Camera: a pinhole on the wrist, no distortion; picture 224 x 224 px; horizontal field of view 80.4 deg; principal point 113.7 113.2 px. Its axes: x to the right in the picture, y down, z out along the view. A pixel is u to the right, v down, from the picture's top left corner.
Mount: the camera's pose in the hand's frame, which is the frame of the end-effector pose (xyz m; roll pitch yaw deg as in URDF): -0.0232 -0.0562 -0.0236 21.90 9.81 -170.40
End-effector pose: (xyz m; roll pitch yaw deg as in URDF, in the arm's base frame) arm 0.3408 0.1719 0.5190 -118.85 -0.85 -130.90
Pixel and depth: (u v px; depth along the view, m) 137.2 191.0 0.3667
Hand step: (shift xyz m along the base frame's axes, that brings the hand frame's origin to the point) 0.3981 -0.1522 -0.0620
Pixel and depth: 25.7 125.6 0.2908
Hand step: 0.1012 -0.2281 -0.1795
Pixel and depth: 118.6 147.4 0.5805
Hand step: 0.4699 -0.2048 -0.2716
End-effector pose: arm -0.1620 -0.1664 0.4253 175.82 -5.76 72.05
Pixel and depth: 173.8 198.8 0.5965
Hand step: -0.2949 -0.2357 -0.6691
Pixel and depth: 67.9 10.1 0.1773
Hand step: 0.1397 -0.0517 -0.0887
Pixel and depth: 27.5 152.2 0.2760
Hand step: 0.0519 0.1167 -0.2776
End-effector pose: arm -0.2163 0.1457 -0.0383 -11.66 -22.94 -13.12
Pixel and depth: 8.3 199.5 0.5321
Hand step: 0.0191 0.0067 0.7392
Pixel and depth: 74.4 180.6 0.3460
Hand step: -0.1319 0.0240 0.3605
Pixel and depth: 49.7 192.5 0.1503
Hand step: -0.0542 -0.0309 0.1667
